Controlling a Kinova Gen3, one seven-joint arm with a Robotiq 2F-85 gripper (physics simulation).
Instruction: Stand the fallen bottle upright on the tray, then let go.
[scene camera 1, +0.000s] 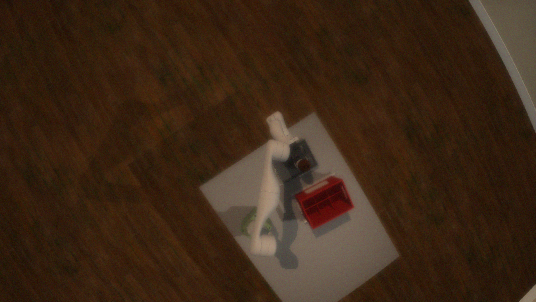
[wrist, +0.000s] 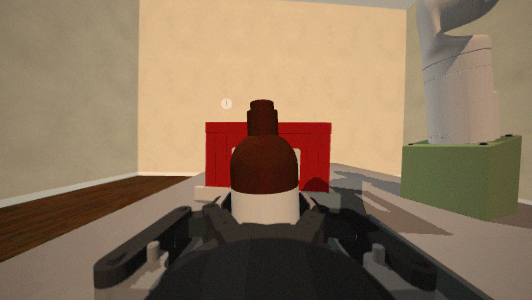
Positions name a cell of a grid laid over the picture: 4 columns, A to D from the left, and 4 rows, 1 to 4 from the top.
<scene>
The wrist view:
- my gripper: B3
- brown bottle: B3
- pale strip: C3
</scene>
